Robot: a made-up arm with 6 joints. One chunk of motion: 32 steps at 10 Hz.
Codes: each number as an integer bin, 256 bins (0 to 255) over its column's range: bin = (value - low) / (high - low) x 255, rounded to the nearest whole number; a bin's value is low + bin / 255 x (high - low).
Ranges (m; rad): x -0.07..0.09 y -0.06..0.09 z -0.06..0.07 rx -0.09..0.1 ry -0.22..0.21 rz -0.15..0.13
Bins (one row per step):
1: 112 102 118 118 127 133
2: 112 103 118 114 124 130
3: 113 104 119 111 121 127
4: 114 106 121 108 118 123
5: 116 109 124 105 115 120
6: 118 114 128 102 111 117
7: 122 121 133 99 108 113
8: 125 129 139 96 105 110
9: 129 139 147 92 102 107
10: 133 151 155 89 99 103
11: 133 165 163 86 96 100
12: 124 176 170 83 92 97
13: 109 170 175 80 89 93
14: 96 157 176 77 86 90
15: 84 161 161 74 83 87
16: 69 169 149 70 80 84
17: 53 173 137 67 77 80
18: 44 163 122 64 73 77
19: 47 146 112 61 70 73
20: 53 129 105 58 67 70
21: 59 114 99 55 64 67
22: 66 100 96 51 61 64
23: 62 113 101 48 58 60
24: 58 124 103 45 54 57
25: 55 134 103 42 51 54
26: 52 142 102 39 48 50
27: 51 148 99 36 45 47
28: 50 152 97 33 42 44
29: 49 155 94 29 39 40
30: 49 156 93 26 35 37
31: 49 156 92 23 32 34
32: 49 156 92 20 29 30
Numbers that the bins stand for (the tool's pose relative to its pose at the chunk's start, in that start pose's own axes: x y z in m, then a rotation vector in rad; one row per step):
1: 0.0003 0.0000 0.0002 -0.0021 -0.0058 -0.0040
2: 0.0003 0.0006 0.0002 -0.0051 -0.0109 -0.0073
3: 0.0009 0.0012 0.0007 -0.0073 -0.0160 -0.0105
4: 0.0015 0.0024 0.0017 -0.0095 -0.0210 -0.0149
5: 0.0028 0.0041 0.0032 -0.0118 -0.0261 -0.0182
6: 0.0040 0.0071 0.0053 -0.0140 -0.0328 -0.0215
7: 0.0065 0.0112 0.0078 -0.0162 -0.0379 -0.0259
8: 0.0084 0.0159 0.0109 -0.0185 -0.0429 -0.0292
9: 0.0109 0.0218 0.0149 -0.0215 -0.0480 -0.0325
10: 0.0135 0.0288 0.0190 -0.0237 -0.0531 -0.0369
11: 0.0135 0.0371 0.0231 -0.0259 -0.0581 -0.0402
12: 0.0078 0.0435 0.0267 -0.0282 -0.0649 -0.0435
13: -0.0016 0.0400 0.0292 -0.0304 -0.0699 -0.0479
14: -0.0098 0.0324 0.0297 -0.0326 -0.0750 -0.0512
15: -0.0173 0.0347 0.0221 -0.0349 -0.0800 -0.0545
16: -0.0267 0.0394 0.0160 -0.0378 -0.0851 -0.0578
17: -0.0367 0.0418 0.0098 -0.0401 -0.0902 -0.0622
18: -0.0424 0.0359 0.0022 -0.0423 -0.0969 -0.0655
19: -0.0405 0.0259 -0.0029 -0.0445 -0.1020 -0.0698
20: -0.0367 0.0159 -0.0065 -0.0468 -0.1070 -0.0731
21: -0.0330 0.0071 -0.0095 -0.0490 -0.1121 -0.0764
22: -0.0286 -0.0012 -0.0111 -0.0520 -0.1171 -0.0797
23: -0.0311 0.0065 -0.0085 -0.0542 -0.1222 -0.0841
24: -0.0336 0.0129 -0.0075 -0.0565 -0.1289 -0.0874
25: -0.0355 0.0188 -0.0075 -0.0587 -0.1340 -0.0907
26: -0.0374 0.0235 -0.0080 -0.0609 -0.1391 -0.0951
27: -0.0380 0.0271 -0.0095 -0.0632 -0.1441 -0.0984
28: -0.0386 0.0294 -0.0105 -0.0654 -0.1492 -0.1017
29: -0.0393 0.0312 -0.0121 -0.0684 -0.1542 -0.1061
30: -0.0393 0.0318 -0.0126 -0.0706 -0.1610 -0.1094
31: -0.0393 0.0318 -0.0131 -0.0729 -0.1660 -0.1127
32: -0.0393 0.0318 -0.0131 -0.0751 -0.1711 -0.1171

